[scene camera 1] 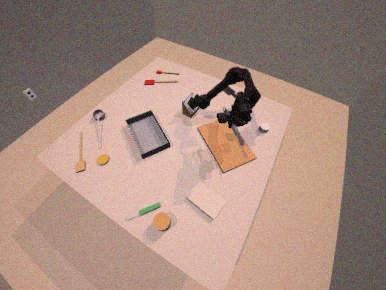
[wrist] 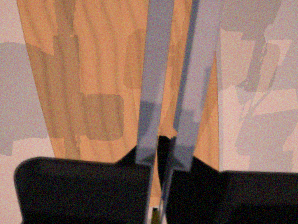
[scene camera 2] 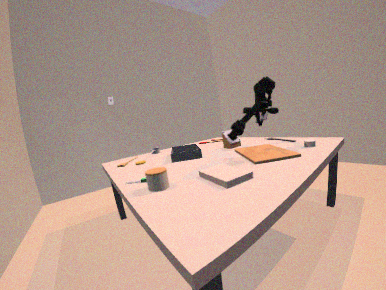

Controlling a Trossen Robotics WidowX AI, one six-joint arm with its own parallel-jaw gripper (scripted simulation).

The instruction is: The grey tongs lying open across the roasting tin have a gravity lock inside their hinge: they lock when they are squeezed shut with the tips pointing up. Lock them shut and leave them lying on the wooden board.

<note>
I see my gripper, a white slab, a wooden board and a roasting tin.
</note>
